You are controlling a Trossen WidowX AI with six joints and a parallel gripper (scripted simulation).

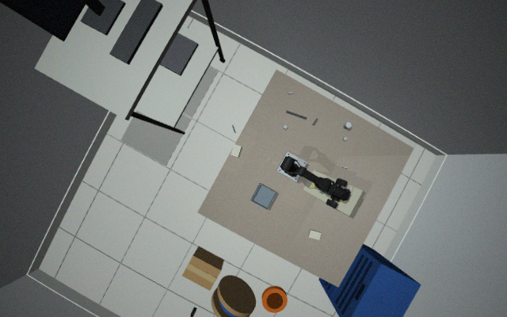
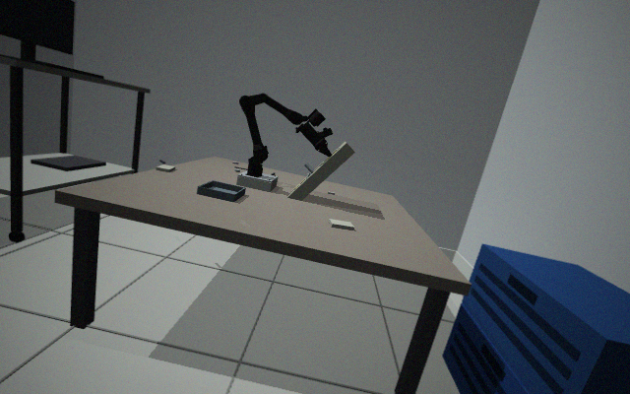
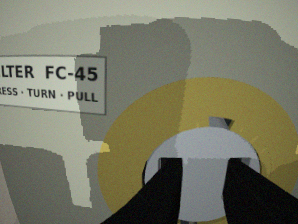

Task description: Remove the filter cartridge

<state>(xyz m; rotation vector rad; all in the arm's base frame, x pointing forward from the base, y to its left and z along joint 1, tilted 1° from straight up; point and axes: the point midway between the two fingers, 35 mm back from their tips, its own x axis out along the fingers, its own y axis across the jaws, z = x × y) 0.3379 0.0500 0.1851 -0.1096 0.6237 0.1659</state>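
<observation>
My gripper tip is now 1 cm short of the round filter cartridge and 1 cm above it. Round my gripper tip: blue-grey tray 37 cm behind, 34 cm to the right, 22 cm below; then service panel 4 cm behind, 1 cm to the right, 8 cm below.
</observation>
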